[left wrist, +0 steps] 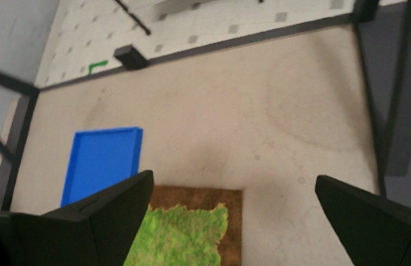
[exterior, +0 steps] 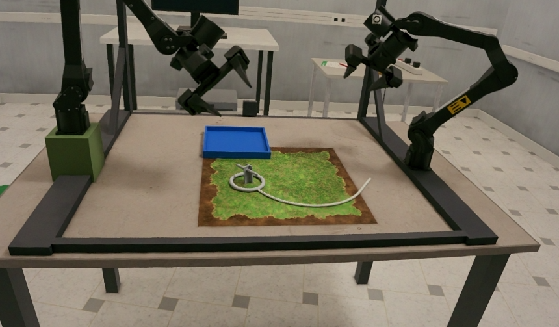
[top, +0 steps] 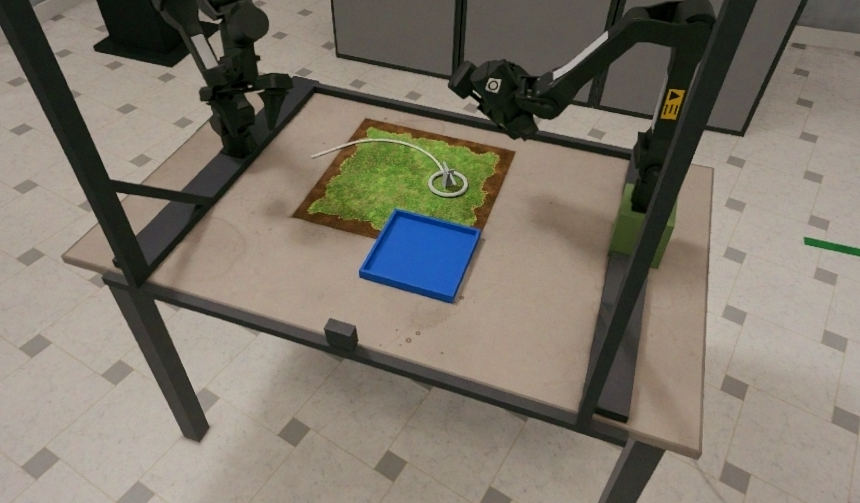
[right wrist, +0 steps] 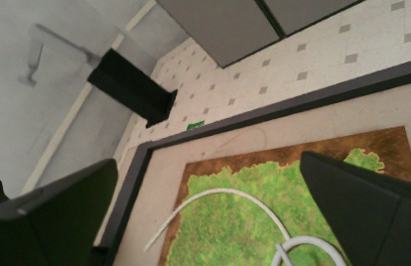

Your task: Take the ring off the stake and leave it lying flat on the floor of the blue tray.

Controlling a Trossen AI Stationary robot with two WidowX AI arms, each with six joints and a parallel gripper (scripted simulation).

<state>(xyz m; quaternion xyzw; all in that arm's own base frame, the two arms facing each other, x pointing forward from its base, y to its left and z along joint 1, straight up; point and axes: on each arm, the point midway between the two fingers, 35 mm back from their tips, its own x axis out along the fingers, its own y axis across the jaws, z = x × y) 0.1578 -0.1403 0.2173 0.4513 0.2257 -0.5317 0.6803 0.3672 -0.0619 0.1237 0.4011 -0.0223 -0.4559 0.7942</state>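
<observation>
Right now my right hand is 2 cm past the short grey stake, 6 cm to the right of it and 22 cm above it. The rest, counted from my right hand: green grass mat: 3 cm behind, 14 cm to the left, 25 cm below; blue tray: 24 cm behind, 4 cm to the left, 23 cm below; pale grey ring: 1 cm behind, 6 cm to the left, 24 cm below.
</observation>
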